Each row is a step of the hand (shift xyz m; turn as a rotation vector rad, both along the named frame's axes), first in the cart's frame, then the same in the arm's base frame.
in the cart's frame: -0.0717 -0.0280 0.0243 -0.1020 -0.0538 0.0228
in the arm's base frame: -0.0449 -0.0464 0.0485 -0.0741 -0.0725 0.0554
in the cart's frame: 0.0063 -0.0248 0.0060 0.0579 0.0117 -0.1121
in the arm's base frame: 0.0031 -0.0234 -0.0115 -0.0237 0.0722 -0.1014
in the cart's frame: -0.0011 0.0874 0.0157 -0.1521 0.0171 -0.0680
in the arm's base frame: 0.0278 0.0680 0.0498 -0.1531 0.0250 0.0633
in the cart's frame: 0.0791 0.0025 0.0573 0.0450 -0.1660 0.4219
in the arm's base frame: 0.0957 -0.0136 -0.0142 0.2607 -0.3387 0.1578
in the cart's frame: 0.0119 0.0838 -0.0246 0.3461 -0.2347 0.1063
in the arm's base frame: 0.0117 0.0861 0.0149 0.2758 -0.2033 -0.2622
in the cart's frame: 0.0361 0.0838 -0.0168 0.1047 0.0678 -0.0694
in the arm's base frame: 0.0348 0.0859 0.0042 0.0502 0.1072 -0.0797
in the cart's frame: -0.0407 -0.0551 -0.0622 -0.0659 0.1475 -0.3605
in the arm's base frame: -0.0812 -0.0240 -0.0372 -0.2421 0.2903 -0.1146
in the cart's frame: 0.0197 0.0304 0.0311 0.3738 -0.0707 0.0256
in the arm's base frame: 0.0407 0.0144 0.0203 0.2818 -0.0186 -0.2561
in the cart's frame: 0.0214 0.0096 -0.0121 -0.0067 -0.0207 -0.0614
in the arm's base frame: 0.0106 0.0172 -0.0169 -0.0477 0.0104 -0.0431
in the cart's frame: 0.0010 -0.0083 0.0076 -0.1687 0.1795 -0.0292
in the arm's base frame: 0.0037 -0.0107 0.0003 -0.1063 0.1447 0.1712
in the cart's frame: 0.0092 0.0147 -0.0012 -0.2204 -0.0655 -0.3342
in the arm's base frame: 0.0093 0.0147 0.0000 -0.3880 0.0706 -0.0951
